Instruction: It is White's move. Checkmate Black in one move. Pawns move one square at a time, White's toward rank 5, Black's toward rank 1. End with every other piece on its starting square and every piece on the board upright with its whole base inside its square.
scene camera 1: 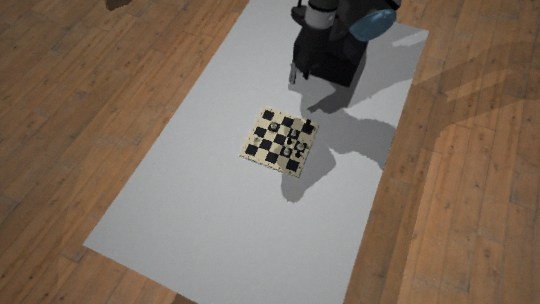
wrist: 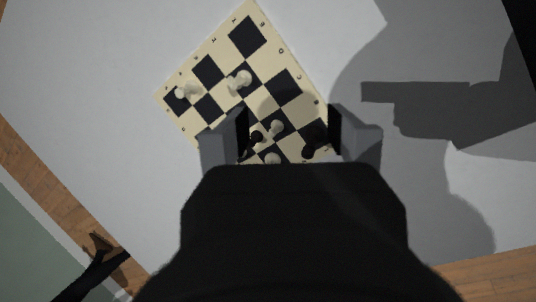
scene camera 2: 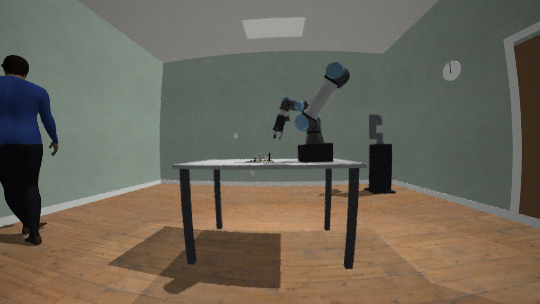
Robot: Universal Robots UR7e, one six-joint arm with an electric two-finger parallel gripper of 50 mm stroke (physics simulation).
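Places are measured from the arm's base along level axes (x right, y back, z down), in metres.
Where they show: gripper, fingertip midpoint: (scene camera 1: 298, 80) (wrist: 287, 121) (scene camera 2: 276, 139); arm's base at its link origin: (scene camera 2: 314, 143).
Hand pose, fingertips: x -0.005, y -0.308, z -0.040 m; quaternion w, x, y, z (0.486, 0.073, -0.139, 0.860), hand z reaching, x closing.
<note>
Things, the pixels of their top centre, and the offset from my fingertips. Level surfaces: height alone.
- board at its top centre: (wrist: 241, 117) (scene camera 1: 280, 139) dx +0.000, dy -0.135, dz +0.171 m
- white knight-like piece at its top centre: (wrist: 231, 85) (scene camera 1: 273, 120) dx +0.043, dy -0.096, dz +0.132 m
- white piece at its top centre: (wrist: 179, 93) (scene camera 1: 255, 135) dx +0.076, dy -0.174, dz +0.138 m
- B2 at its top centre: (wrist: 270, 135) (scene camera 1: 294, 129) dx -0.036, dy -0.095, dz +0.140 m
- A3 at its top centre: (wrist: 258, 184) (scene camera 1: 302, 138) dx -0.078, dy -0.133, dz +0.108 m
- B4 at its top centre: (scene camera 1: 287, 147) dx -0.042, dy -0.172, dz +0.128 m
- tall black piece at its top centre: (wrist: 305, 157) (scene camera 1: 308, 119) dx -0.071, dy -0.055, dz +0.108 m
- B3 at its top centre: (wrist: 248, 146) (scene camera 1: 289, 138) dx -0.035, dy -0.132, dz +0.140 m
- A4 at its top centre: (scene camera 1: 298, 151) dx -0.081, dy -0.166, dz +0.140 m
- white table at its surface level: dz +0.178 m
The board (scene camera 1: 278, 118) (wrist: 267, 59) lies flat. A white knight-like piece (scene camera 1: 273, 126) (wrist: 240, 80) is on D2. A white piece (scene camera 1: 256, 139) (wrist: 191, 89) is on E4. White pieces stand on B2 (scene camera 1: 294, 133) (wrist: 275, 126), A3 (scene camera 1: 300, 146) (wrist: 272, 158) and B4 (scene camera 1: 287, 151). A tall black piece (scene camera 1: 308, 123) (wrist: 314, 135) is on A1, with smaller black pieces on B3 (scene camera 1: 289, 141) (wrist: 256, 136) and A4 (scene camera 1: 298, 154). Their exact types are too small to tell. My gripper (scene camera 1: 300, 73) (scene camera 2: 277, 136) (wrist: 287, 121) is open, empty and high above the table; it hides part of the board in the wrist view.
The white table (scene camera 1: 175, 200) (scene camera 2: 200, 163) bears the board and the black base block (scene camera 1: 330, 60) (scene camera 2: 315, 152), on the robot's side of the board. Arm shadows fall over board and table. A person in blue (scene camera 2: 22, 110) stands left of the table.
</note>
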